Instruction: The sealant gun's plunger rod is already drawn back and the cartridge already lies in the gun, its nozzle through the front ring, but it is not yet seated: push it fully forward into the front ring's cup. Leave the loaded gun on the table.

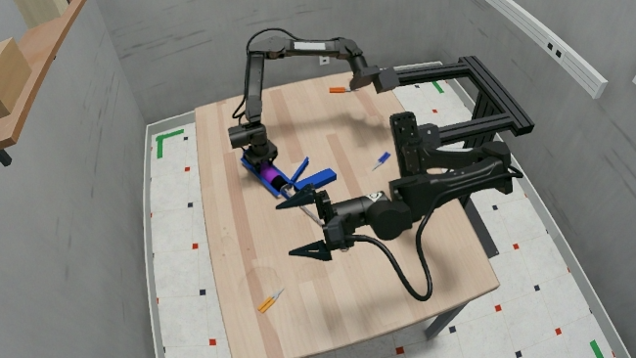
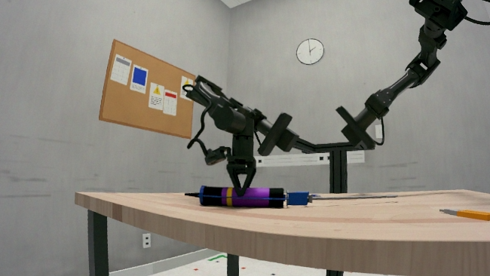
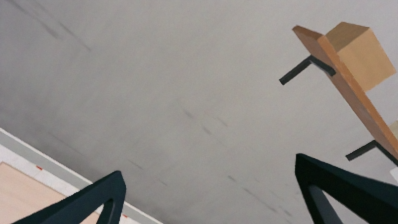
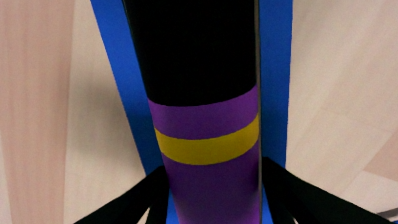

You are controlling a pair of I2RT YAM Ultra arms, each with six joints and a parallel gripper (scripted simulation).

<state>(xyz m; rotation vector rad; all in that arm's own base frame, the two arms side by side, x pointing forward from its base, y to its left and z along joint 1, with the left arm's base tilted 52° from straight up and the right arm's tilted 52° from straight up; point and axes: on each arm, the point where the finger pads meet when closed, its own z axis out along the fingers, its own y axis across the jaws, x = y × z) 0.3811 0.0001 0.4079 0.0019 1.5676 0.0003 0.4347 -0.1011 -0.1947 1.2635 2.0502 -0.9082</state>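
The purple cartridge lies 20 mm to the right of my right hand, 10 mm below it and 10 mm ahead of it. From my right hand the other things lie so: blue-handled tool 410 mm behind, 90 mm to the left, 30 mm below; plunger rod 250 mm to the left, 110 mm behind, 20 mm below; blue sealant gun 130 mm to the left, 90 mm behind, 20 mm below.
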